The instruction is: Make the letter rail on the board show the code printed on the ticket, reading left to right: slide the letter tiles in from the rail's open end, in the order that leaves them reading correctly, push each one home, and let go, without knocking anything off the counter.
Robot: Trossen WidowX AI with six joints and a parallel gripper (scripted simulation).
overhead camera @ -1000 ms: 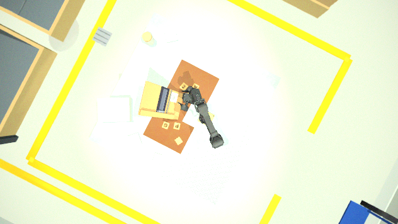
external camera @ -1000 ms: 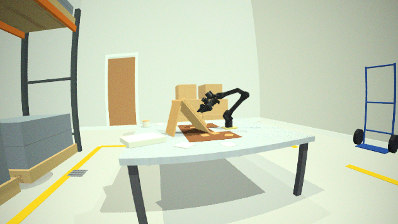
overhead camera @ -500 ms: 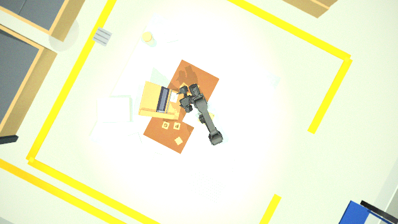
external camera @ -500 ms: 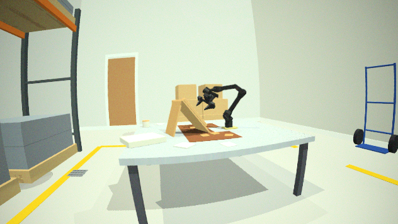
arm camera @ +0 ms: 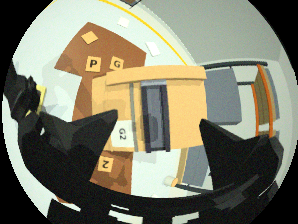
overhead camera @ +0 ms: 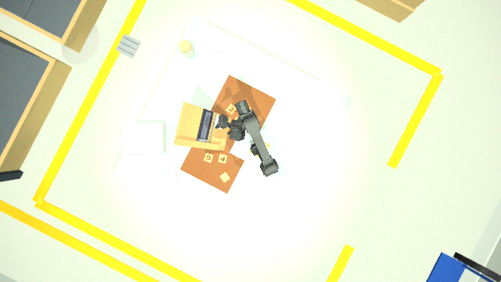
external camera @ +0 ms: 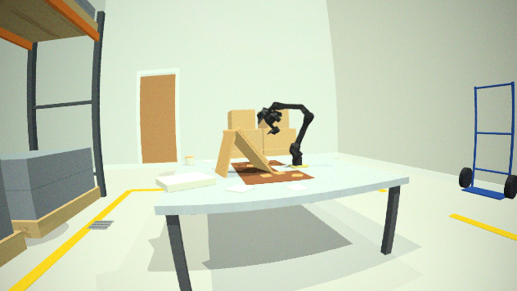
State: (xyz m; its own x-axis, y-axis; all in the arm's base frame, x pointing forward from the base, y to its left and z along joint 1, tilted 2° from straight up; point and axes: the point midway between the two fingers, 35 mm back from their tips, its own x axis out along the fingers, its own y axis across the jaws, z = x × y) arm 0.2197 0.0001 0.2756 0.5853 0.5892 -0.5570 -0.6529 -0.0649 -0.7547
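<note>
The letter tile is 30 mm ahead of my gripper tip, 220 mm to the left of it and 260 mm below it. From my gripper tip the other things lie so: white ticket: 80 mm ahead, 30 mm to the right, 190 mm below; small cup: 550 mm ahead, 350 mm to the right, 240 mm below; brown mat: 40 mm behind, 270 mm below.
</note>
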